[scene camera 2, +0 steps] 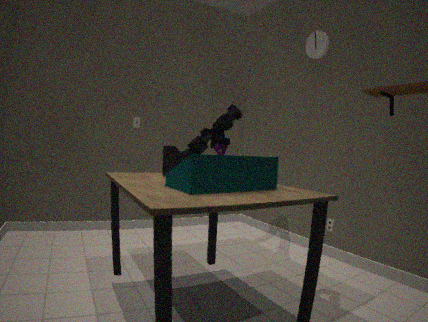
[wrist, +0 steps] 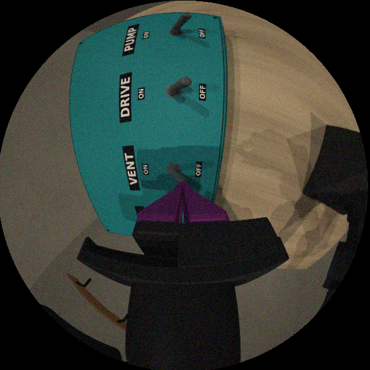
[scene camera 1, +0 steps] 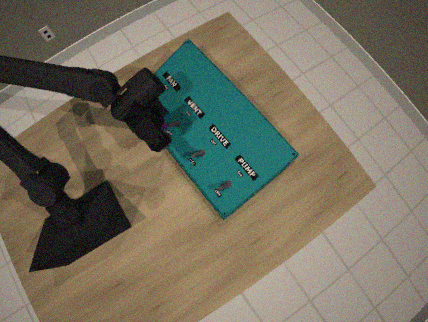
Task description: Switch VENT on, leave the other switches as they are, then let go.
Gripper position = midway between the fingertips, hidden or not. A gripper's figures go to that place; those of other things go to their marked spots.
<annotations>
The gripper point(wrist: 182, 186) is 13 cm from the lens. A teal switch panel point(wrist: 127, 129): 19 cm from the lens.
</annotations>
